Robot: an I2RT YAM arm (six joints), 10 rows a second.
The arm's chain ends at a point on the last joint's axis. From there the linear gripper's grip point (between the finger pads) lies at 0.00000 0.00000 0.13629 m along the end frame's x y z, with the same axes.
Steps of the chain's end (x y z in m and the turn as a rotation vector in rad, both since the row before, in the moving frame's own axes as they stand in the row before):
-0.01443 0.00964 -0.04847 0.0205 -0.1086 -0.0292
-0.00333 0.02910 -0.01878 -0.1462 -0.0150 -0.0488
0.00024 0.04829 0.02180 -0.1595 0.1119 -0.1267
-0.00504 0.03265 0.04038 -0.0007 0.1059 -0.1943
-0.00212 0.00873 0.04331 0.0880 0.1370 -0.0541
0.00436 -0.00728 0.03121 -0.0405 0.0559 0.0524
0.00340 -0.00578 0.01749 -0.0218 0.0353 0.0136
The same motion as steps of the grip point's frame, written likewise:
-0.02924 0.00707 -0.04930 0.0205 -0.1086 -0.0292
-0.00488 0.04900 -0.02025 -0.1462 -0.0150 -0.0488
0.01672 0.06887 0.01922 -0.1595 0.1119 -0.1267
0.00928 0.03135 0.03962 -0.0007 0.1059 -0.1943
0.01614 -0.00371 0.04151 0.0880 0.1370 -0.0541
0.01182 -0.00157 0.03089 -0.0405 0.0559 0.0524
0.00819 -0.00278 0.01737 -0.0218 0.0353 0.0136

